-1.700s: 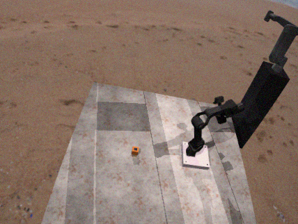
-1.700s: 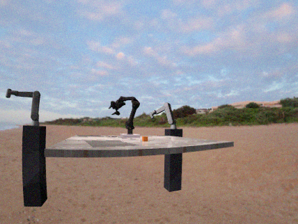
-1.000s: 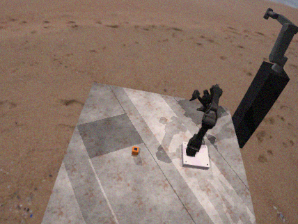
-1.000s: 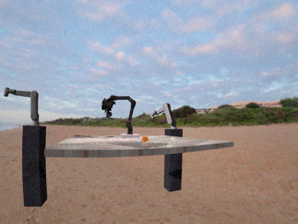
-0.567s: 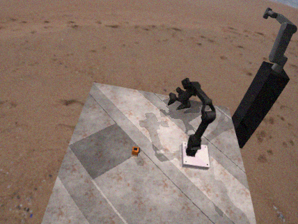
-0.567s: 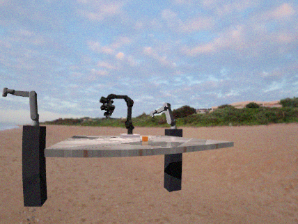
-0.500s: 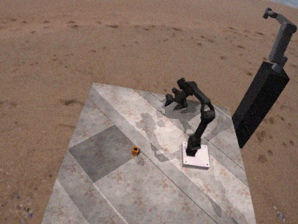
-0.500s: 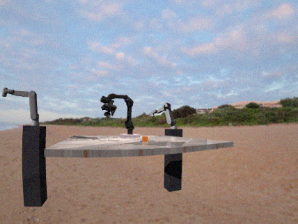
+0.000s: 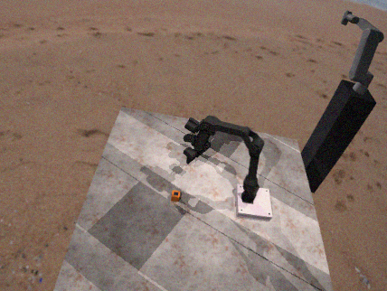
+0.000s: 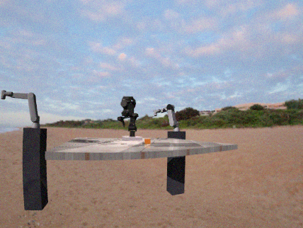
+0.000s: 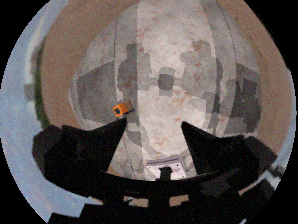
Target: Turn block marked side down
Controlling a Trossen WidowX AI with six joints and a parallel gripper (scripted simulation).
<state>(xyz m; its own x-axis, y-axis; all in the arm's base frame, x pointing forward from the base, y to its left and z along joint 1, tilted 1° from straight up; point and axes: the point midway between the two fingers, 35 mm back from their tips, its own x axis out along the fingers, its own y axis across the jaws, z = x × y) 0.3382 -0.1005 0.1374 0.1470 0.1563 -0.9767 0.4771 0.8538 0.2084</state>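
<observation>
The small orange block is 50 mm ahead of my gripper tip, 160 mm to the left of it and 120 mm below it.
</observation>
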